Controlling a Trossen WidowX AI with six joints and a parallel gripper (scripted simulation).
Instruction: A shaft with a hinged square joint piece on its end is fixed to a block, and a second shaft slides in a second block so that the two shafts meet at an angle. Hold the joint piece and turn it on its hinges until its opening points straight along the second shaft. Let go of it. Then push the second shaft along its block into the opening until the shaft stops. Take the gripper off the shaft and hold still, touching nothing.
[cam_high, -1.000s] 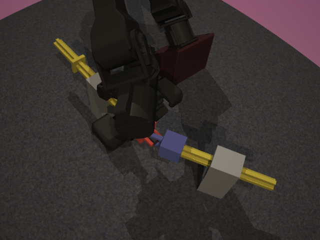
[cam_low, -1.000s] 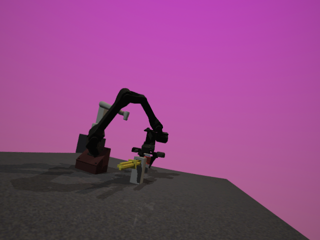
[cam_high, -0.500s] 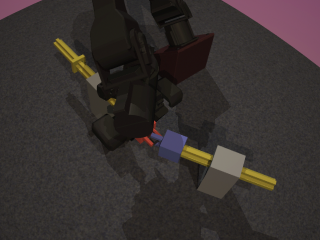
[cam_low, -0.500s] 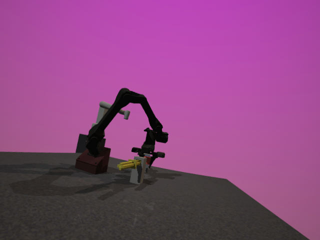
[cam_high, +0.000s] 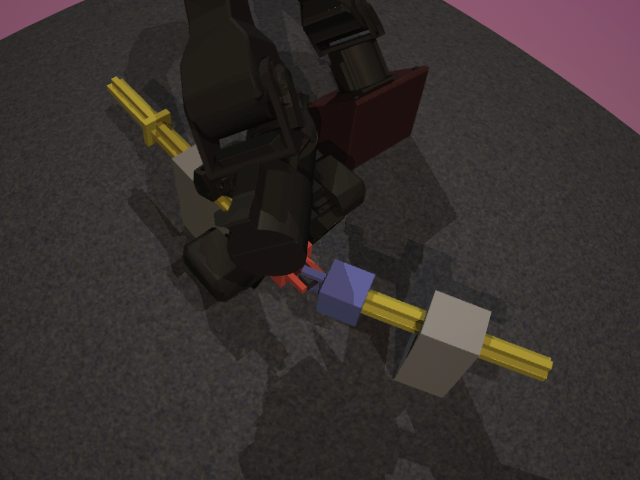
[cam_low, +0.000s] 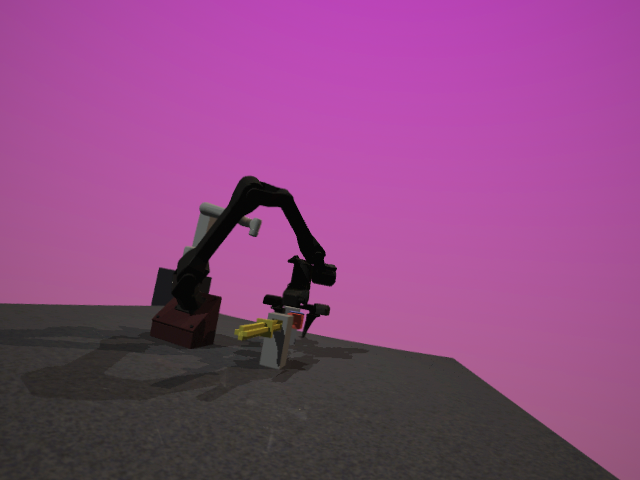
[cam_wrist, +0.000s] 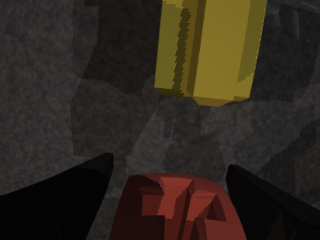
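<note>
Right now my gripper tip is 4 cm below the red joint piece and 2 cm to the right of it.
</note>
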